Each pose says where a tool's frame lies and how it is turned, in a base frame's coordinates. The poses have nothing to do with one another.
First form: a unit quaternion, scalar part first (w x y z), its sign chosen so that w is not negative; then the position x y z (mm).
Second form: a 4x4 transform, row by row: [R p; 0 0 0 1], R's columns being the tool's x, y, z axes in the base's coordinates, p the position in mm. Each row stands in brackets. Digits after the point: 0 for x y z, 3 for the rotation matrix.
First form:
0.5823 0.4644 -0.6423 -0.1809 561 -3 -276
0.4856 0.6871 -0.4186 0.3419 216 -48 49
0.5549 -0.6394 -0.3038 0.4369 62 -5 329
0.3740 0.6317 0.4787 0.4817 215 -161 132
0.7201 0.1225 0.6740 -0.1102 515 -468 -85
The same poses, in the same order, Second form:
[[0.109 -0.386 -0.916 561], [-0.807 0.503 -0.308 -3], [0.580 0.773 -0.256 -276], [0 0 0 1]]
[[0.416 -0.907 0.063 216], [-0.243 -0.178 -0.954 -48], [0.876 0.381 -0.295 49], [0 0 0 1]]
[[0.434 -0.096 -0.896 62], [0.873 -0.200 0.444 -5], [-0.222 -0.975 -0.002 329], [0 0 0 1]]
[[0.078 0.244 0.967 215], [0.965 -0.262 -0.011 -161], [0.250 0.934 -0.256 132], [0 0 0 1]]
[[0.067 0.324 0.944 515], [0.006 0.946 -0.325 -468], [-0.998 0.028 0.061 -85], [0 0 0 1]]

